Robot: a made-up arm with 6 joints.
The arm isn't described. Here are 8 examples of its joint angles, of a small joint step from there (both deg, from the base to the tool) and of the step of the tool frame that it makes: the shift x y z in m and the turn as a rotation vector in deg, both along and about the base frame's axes.
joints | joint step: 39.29 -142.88 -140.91 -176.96 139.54 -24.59 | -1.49 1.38 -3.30 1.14 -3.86 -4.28
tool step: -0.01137 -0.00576 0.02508 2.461 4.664 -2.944
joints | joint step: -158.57 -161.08 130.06 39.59 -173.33 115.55 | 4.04 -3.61 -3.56 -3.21 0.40 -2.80
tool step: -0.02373 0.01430 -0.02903 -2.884 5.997 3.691
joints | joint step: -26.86 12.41 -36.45 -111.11 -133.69 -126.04 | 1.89 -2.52 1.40 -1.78 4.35 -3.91
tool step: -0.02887 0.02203 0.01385 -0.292 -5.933 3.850
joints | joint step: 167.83 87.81 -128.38 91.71 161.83 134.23 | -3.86 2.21 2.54 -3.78 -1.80 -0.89
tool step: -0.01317 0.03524 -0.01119 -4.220 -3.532 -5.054
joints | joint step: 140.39 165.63 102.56 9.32 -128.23 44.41 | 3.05 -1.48 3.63 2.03 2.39 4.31
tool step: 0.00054 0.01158 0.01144 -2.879 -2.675 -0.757
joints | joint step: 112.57 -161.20 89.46 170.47 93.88 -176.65 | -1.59 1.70 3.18 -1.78 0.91 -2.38
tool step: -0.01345 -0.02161 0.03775 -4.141 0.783 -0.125
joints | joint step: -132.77 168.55 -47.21 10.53 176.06 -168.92 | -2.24 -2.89 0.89 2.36 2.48 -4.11
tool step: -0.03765 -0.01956 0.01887 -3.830 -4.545 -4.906
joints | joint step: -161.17 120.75 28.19 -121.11 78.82 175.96 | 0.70 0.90 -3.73 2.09 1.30 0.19
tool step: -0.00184 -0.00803 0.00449 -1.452 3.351 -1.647
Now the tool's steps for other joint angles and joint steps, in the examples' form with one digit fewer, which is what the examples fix.
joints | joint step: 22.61 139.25 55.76 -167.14 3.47 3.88 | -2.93 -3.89 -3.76 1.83 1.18 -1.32
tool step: 0.1014 0.0185 0.0184 2.73 -8.35 -3.36
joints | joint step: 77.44 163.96 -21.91 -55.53 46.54 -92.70 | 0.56 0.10 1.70 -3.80 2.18 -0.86
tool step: 0.0002 -0.0124 -0.0018 -4.24 -3.00 3.15
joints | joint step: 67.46 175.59 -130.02 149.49 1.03 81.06 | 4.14 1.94 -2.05 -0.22 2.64 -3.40
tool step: -0.0395 -0.0167 0.0031 1.09 -4.08 2.48
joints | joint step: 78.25 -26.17 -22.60 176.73 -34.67 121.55 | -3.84 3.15 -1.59 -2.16 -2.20 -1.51
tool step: -0.0215 0.0564 0.0238 -3.23 2.88 -6.63
